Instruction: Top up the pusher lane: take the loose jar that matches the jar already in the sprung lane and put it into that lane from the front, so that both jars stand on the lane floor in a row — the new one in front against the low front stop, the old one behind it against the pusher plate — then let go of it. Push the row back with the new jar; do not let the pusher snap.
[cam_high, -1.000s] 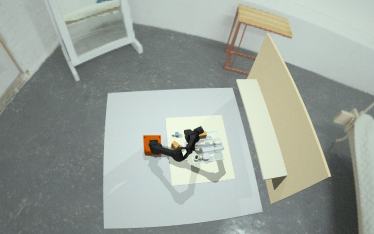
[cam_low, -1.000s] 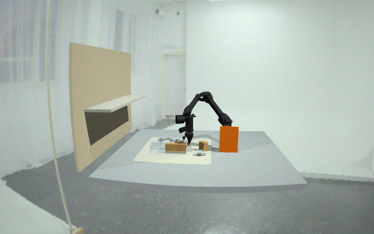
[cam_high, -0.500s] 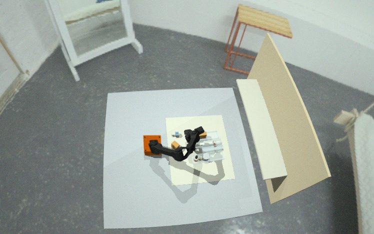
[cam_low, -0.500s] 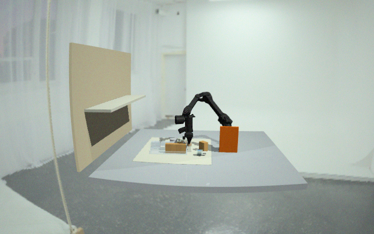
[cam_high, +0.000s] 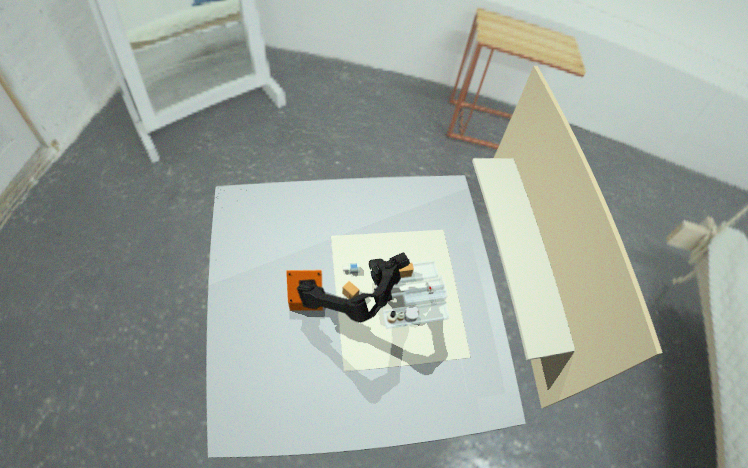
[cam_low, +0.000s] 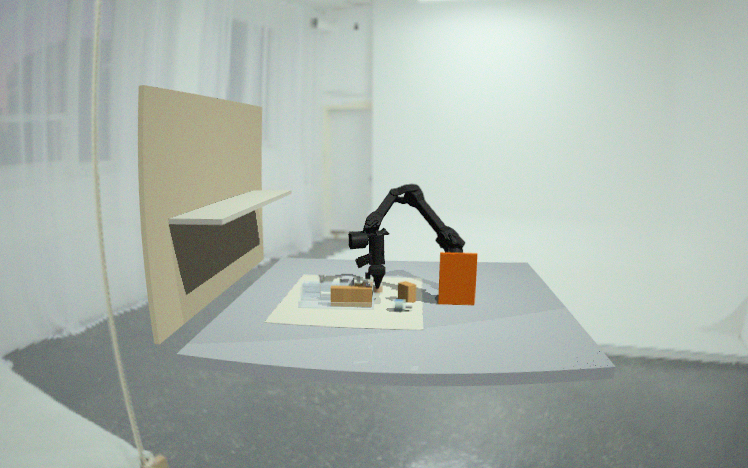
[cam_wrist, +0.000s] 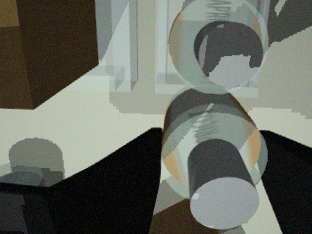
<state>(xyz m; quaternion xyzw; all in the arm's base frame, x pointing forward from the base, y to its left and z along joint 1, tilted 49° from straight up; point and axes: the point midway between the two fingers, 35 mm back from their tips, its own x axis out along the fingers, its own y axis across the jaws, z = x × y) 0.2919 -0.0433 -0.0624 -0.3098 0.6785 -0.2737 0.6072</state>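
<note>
The tan box lies 11 cm behind my gripper tip and 2 cm below it.
</note>
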